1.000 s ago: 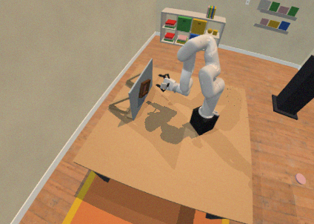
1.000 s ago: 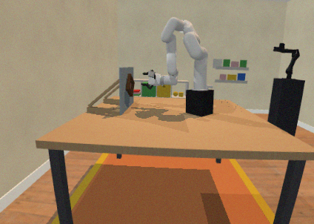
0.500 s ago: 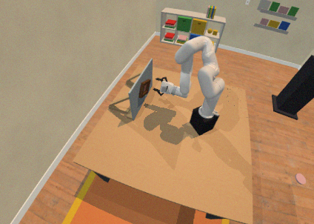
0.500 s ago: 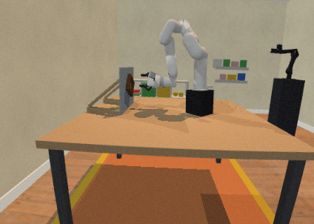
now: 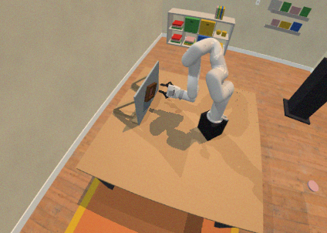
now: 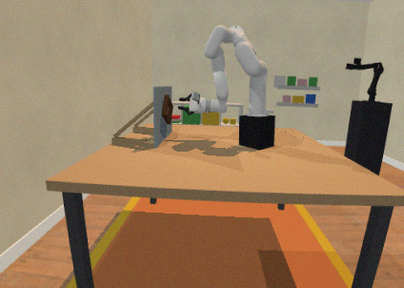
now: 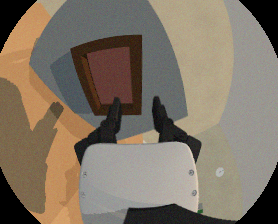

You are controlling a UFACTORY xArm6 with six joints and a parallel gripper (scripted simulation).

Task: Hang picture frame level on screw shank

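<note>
Now: the brown picture frame 90 mm ahead of my hand, 40 mm to the left of it and 40 mm below it. Also, from my hand: grey panel 110 mm ahead, 60 mm below, 30 mm to the left.
</note>
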